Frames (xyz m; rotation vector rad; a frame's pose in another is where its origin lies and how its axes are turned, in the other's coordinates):
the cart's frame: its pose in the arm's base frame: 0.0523 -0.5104 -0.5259 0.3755 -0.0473 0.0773
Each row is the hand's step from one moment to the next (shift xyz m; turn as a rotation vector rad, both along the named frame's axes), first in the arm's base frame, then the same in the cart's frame.
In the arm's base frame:
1: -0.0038 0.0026 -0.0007 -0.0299 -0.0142 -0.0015
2: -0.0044 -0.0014 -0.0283 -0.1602 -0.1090 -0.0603
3: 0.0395 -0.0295 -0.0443 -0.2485 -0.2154 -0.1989
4: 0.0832 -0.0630 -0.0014 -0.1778 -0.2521 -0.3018
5: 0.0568 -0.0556 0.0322 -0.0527 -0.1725 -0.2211
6: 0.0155 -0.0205 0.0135 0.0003 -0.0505 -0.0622
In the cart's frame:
1: -0.0037 0.0025 -0.0015 -0.0308 -0.0112 0.0048
2: -0.0062 -0.0112 -0.0256 -0.1705 -0.1096 -0.0108
3: 0.0347 -0.0468 -0.0316 -0.2739 -0.2513 -0.0977
4: 0.0786 -0.0659 0.0192 -0.2121 -0.3288 -0.1820
5: 0.0548 -0.0446 0.0486 -0.0773 -0.2361 -0.1403
6: 0.0149 -0.0154 0.0196 -0.0068 -0.0695 -0.0392

